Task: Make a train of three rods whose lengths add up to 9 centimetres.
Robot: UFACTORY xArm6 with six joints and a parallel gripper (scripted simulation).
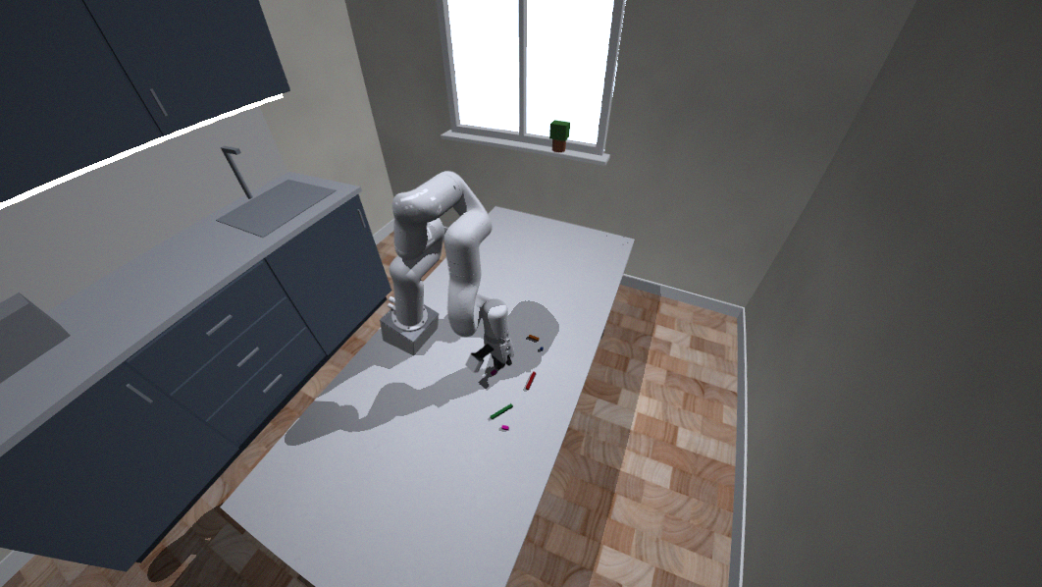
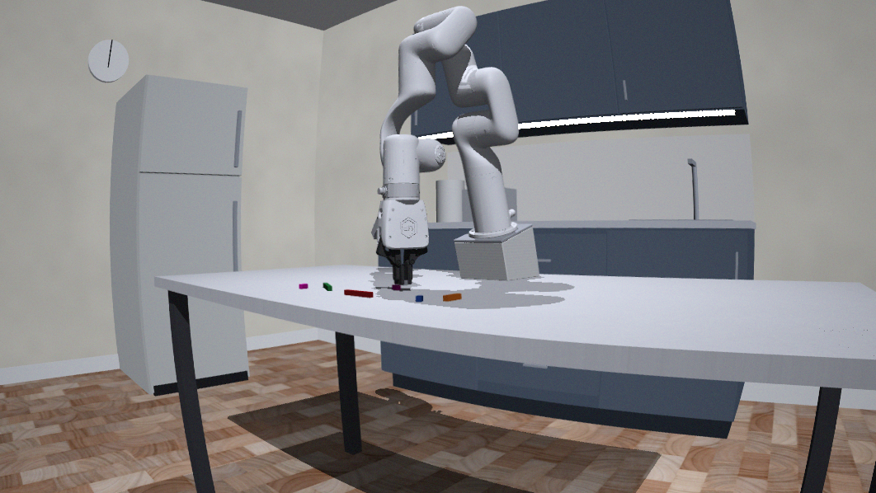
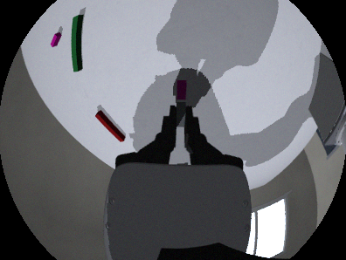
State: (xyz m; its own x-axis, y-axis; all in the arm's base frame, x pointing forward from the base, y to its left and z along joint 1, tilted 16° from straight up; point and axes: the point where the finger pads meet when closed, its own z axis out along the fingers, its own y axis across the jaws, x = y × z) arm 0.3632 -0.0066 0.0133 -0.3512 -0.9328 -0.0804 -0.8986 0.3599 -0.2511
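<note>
The grey rod is 2 cm below my hand. Also, from my hand: red rod: 12 cm ahead, 1 cm to the right, 3 cm below; then small blue rod: 11 cm ahead, 13 cm to the left, 3 cm below; then green rod: 7 cm ahead, 15 cm to the right, 3 cm below.
</note>
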